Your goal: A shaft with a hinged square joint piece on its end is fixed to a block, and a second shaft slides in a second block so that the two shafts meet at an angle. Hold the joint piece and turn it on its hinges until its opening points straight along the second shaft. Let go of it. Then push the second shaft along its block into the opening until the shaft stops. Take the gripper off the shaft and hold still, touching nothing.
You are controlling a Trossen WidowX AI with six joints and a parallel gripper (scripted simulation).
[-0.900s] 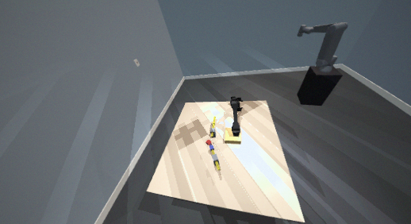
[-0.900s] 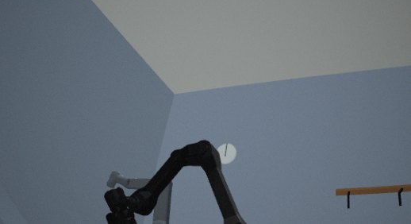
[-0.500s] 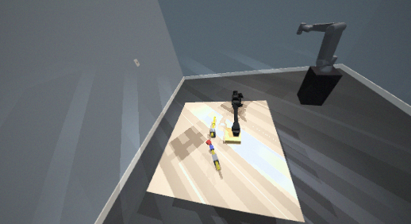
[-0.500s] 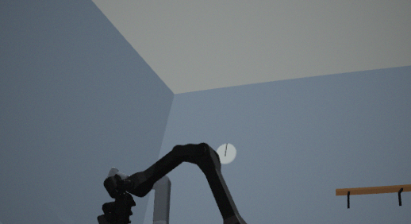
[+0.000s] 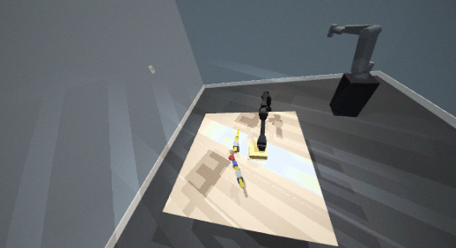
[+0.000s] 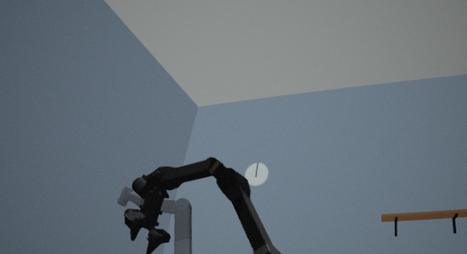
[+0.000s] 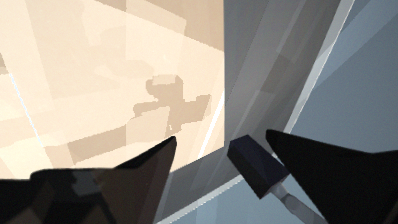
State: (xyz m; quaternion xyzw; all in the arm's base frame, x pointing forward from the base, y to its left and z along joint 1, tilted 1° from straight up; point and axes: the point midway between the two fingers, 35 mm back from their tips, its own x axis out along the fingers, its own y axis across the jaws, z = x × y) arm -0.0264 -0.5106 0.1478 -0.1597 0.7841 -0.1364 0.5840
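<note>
Now: the red joint piece 72 cm to the left of my gripper tip, 29 cm ahead of it and 7 cm below it.
</note>
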